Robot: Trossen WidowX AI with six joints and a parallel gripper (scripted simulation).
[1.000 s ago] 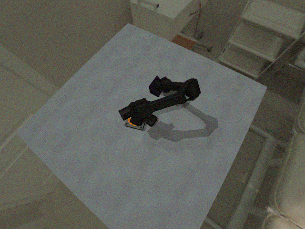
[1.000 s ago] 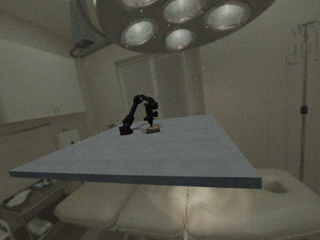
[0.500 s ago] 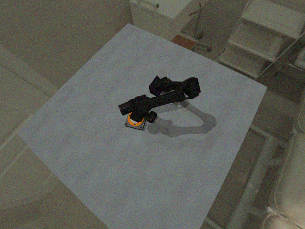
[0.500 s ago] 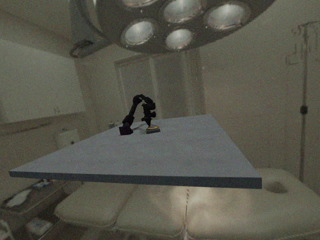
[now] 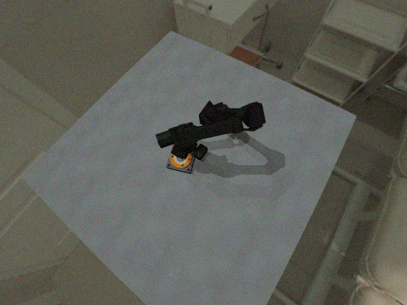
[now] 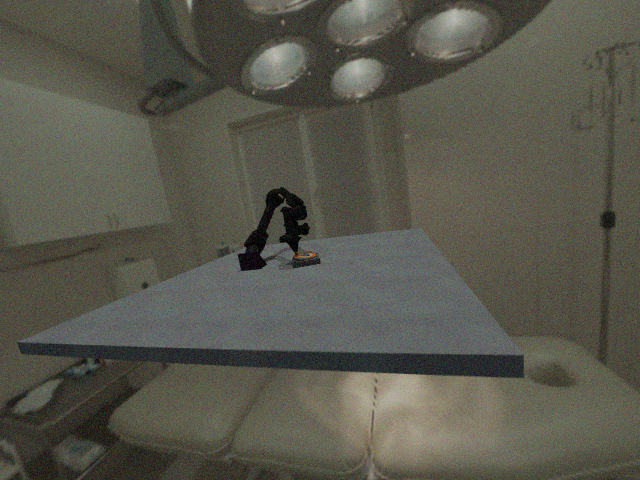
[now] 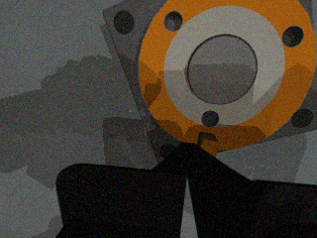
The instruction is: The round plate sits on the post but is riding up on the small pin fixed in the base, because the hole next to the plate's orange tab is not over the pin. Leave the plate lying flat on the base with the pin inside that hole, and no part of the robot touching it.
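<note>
Right now my gripper tip is 5 cm short of the square grey base, 2 cm to the left of it and 2 cm above it.
</note>
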